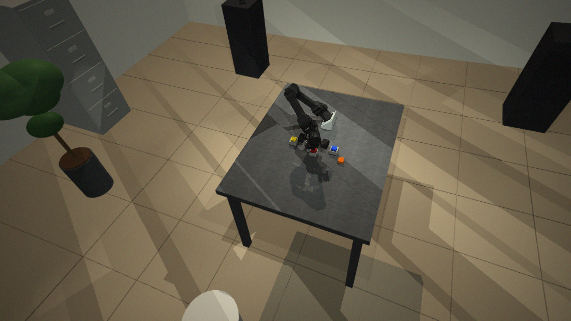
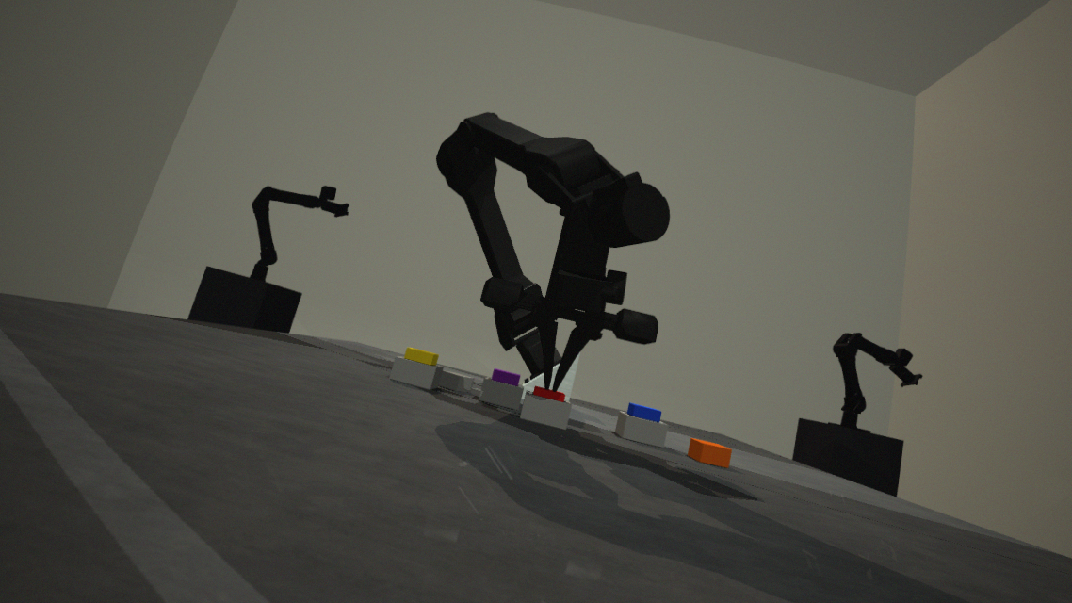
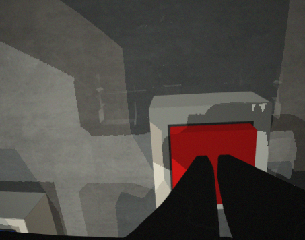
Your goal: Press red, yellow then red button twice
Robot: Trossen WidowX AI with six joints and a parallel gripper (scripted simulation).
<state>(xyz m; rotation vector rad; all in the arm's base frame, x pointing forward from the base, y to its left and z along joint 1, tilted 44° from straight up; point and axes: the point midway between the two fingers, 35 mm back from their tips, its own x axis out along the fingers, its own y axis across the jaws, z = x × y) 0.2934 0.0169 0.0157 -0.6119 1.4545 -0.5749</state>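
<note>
Right now the red button is right at my gripper tip. From my gripper tip the other things lie so: yellow button 50 mm behind, 150 mm to the right; then small grey block 110 mm behind, 120 mm to the right, 20 mm below; then orange block 180 mm to the left, 20 mm below.
</note>
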